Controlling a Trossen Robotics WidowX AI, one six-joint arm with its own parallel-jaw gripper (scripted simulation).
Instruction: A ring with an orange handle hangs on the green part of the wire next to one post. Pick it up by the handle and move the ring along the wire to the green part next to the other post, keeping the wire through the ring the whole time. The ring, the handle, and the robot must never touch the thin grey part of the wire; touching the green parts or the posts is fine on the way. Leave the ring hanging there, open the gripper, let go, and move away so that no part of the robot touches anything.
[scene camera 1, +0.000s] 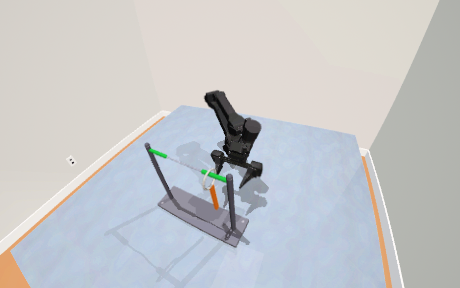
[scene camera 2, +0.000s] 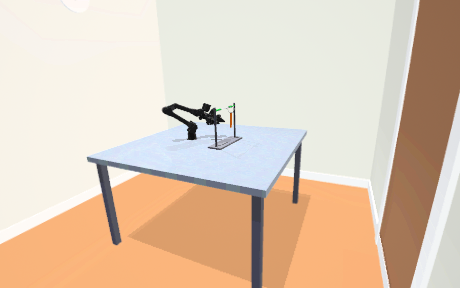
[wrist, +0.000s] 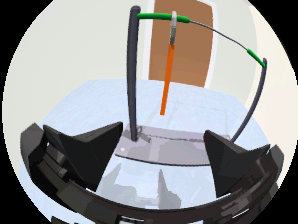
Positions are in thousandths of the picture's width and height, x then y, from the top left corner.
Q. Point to my gripper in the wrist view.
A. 555, 583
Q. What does my gripper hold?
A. Nothing.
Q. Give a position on a stand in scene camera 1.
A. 490, 783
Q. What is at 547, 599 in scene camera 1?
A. My gripper.
